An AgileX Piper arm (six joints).
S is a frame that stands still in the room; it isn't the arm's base.
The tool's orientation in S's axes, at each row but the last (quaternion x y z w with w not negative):
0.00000 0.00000 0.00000 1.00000
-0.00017 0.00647 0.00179 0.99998
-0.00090 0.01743 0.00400 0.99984
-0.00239 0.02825 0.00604 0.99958
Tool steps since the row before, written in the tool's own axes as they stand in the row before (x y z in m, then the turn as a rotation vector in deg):
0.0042 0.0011 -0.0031 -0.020 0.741 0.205
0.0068 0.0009 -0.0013 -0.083 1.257 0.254
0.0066 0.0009 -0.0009 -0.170 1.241 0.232
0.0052 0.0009 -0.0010 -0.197 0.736 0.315
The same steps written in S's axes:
0.0042 0.0011 -0.0031 -0.020 0.741 0.205
0.0068 0.0009 -0.0014 -0.084 1.257 0.255
0.0066 0.0010 -0.0011 -0.172 1.240 0.236
0.0051 0.0010 -0.0013 -0.188 0.735 0.322

